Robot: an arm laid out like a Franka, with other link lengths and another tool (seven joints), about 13 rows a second.
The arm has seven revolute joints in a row. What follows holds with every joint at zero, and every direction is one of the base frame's. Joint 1 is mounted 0.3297 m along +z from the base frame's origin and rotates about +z. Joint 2 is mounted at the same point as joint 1 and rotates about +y. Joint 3 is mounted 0.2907 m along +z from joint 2 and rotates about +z. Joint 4 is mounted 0.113 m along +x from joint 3 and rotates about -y. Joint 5 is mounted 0.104 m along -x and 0.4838 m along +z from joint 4 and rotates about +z. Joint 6 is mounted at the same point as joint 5 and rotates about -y. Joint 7 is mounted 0.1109 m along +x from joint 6 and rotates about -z. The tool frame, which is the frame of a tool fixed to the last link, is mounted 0.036 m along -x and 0.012 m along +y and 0.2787 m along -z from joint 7; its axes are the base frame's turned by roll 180, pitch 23.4 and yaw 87.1 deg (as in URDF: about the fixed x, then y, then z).
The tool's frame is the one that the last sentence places.
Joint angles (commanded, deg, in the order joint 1, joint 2, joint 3, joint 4, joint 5, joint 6, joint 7), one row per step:
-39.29, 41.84, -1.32, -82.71, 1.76, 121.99, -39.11
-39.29, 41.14, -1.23, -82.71, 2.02, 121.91, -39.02
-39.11, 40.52, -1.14, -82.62, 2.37, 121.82, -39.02
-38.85, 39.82, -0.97, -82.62, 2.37, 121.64, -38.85
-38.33, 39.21, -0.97, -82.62, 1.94, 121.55, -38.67
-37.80, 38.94, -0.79, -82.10, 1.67, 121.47, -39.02
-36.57, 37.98, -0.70, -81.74, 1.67, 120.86, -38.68
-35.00, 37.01, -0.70, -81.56, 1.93, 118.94, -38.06
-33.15, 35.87, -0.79, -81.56, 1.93, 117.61, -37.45
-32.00, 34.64, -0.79, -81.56, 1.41, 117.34, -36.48
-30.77, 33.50, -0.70, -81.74, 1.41, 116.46, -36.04
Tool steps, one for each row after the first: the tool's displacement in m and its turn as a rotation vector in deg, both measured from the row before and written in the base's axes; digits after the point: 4 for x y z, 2 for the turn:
0.0042, -0.0005, 0.0096, -0.18, -0.66, -0.17
0.0061, 0.0015, 0.0093, -0.12, -0.71, 0.06
0.0062, 0.0030, 0.0096, -0.24, -0.47, 0.22
0.0060, 0.0029, 0.0086, -0.60, -0.17, 0.57
0.0097, 0.0038, 0.0086, -0.53, -0.49, 1.17
0.0153, 0.0124, 0.0163, -0.37, -0.61, 0.97
0.0114, 0.0214, 0.0129, 0.68, 0.47, 0.86
0.0134, 0.0219, 0.0145, 0.10, 0.18, 1.20
0.0113, 0.0107, 0.0172, -0.88, -0.55, 0.42
0.0092, 0.0169, 0.0133, 0.03, -0.11, 0.88

